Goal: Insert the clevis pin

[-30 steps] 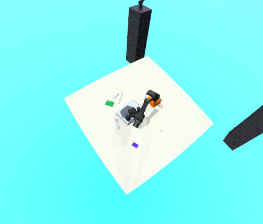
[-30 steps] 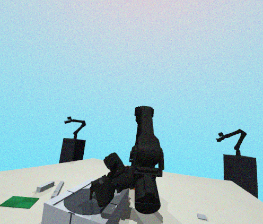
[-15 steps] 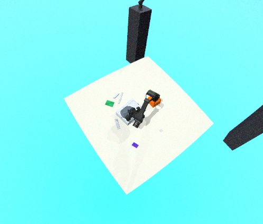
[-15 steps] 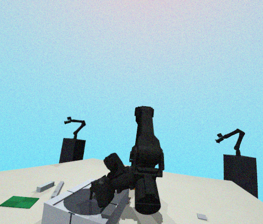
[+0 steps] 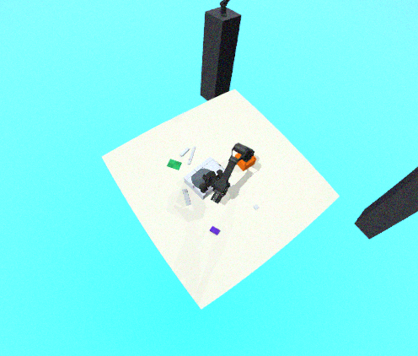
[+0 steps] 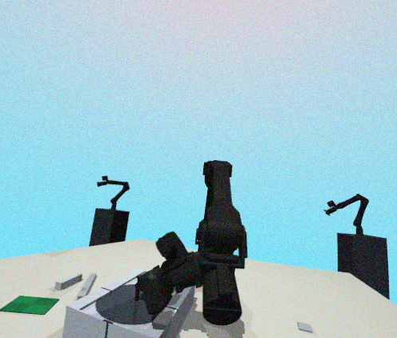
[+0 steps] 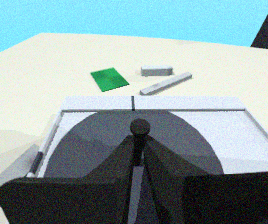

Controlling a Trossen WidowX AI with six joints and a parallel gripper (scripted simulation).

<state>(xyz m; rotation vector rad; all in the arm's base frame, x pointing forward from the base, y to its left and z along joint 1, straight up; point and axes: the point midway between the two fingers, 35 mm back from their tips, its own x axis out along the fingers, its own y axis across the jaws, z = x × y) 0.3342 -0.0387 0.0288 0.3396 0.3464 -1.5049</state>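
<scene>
My gripper tip is now 10 mm above the dark clevis pin. From my gripper tip the other things lie so: green patch: 60 mm ahead, 240 mm to the right, 90 mm below; then steel tray: 30 mm behind, 40 mm below; then dark aluminium disc: 30 mm below.
</scene>
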